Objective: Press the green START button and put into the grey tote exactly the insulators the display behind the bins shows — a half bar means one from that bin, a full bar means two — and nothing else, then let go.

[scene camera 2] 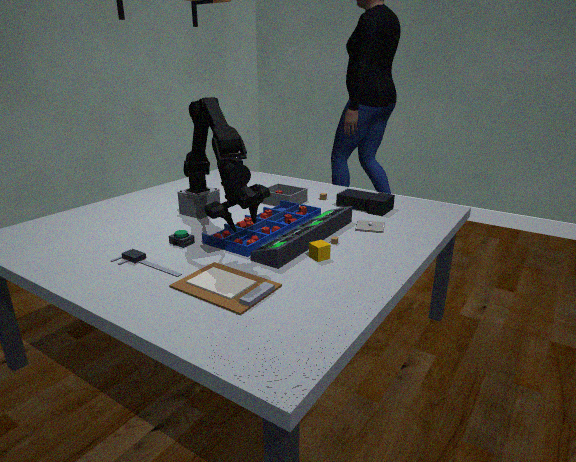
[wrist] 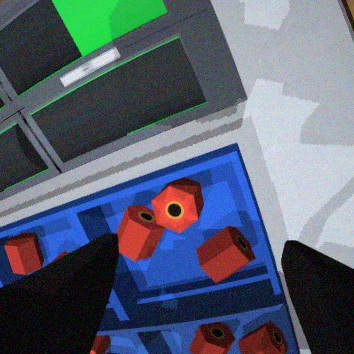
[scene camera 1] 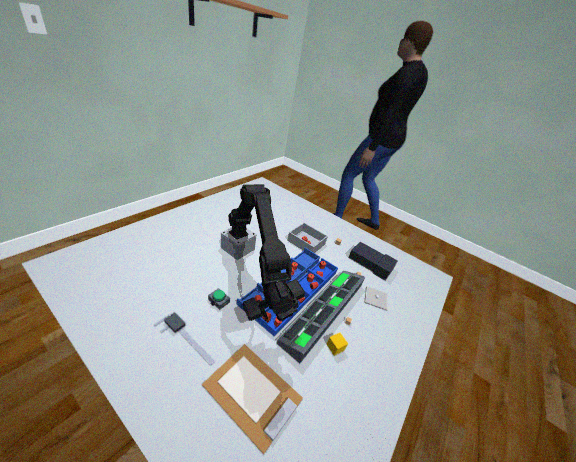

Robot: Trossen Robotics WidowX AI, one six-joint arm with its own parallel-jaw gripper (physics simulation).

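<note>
My gripper (scene camera 1: 275, 302) (scene camera 2: 244, 226) (wrist: 201, 248) is open and empty, above the near end of the blue bins (scene camera 2: 227, 246) (wrist: 258, 215). In the wrist view, three red insulators lie in the corner bin: one showing its hole (wrist: 175, 207), one touching it (wrist: 140, 234), and one on its side (wrist: 225, 254) between the fingertips' lines of sight. The grey tote (scene camera 1: 300, 245) (scene camera 2: 295, 198) holds red insulators (scene camera 1: 305, 240); their exact number is unclear. The green START button (scene camera 1: 219, 295) (scene camera 2: 181, 233) is left of the bins. The display (scene camera 1: 325, 325) (scene camera 2: 265, 257) (wrist: 215, 65) shows green bars.
A yellow cube (scene camera 1: 337, 343) (scene camera 2: 319, 250) stands beside the display. A clipboard (scene camera 1: 225, 395) (scene camera 2: 185, 286) and caliper (scene camera 1: 197, 346) (scene camera 2: 160, 267) lie toward the front. A black box (scene camera 1: 372, 260) (scene camera 2: 365, 201) stands at the right. A person (scene camera 1: 400, 105) (scene camera 2: 372, 60) stands behind the table.
</note>
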